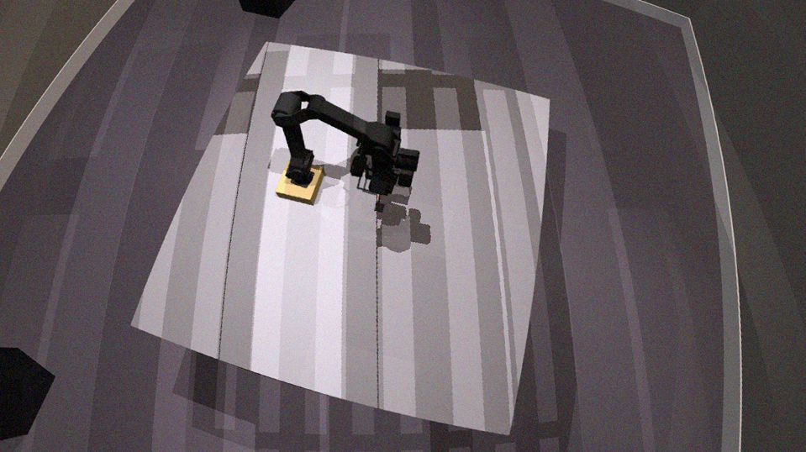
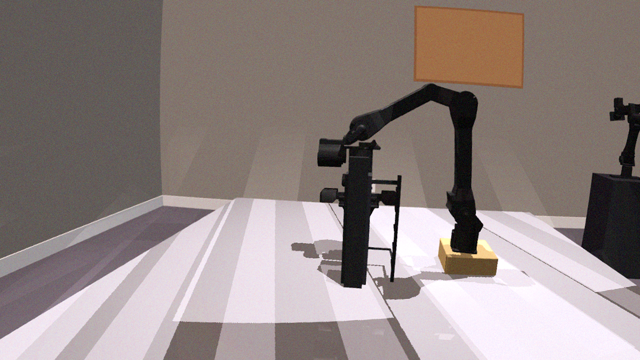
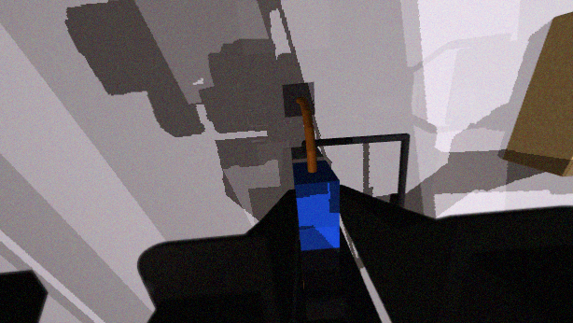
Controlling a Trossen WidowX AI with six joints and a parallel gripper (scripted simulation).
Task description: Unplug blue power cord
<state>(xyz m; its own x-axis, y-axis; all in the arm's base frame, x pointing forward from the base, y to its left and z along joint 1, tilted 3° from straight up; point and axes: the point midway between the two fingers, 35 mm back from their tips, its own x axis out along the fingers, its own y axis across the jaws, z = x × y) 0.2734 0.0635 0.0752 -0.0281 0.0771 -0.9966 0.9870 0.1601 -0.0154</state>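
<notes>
Right now my gripper tip is 2 cm past the black upright column, 12 cm to the right of it and 5 cm below it. The rest, counted from my gripper tip: blue plug 1 cm behind, 3 cm to the left.
</notes>
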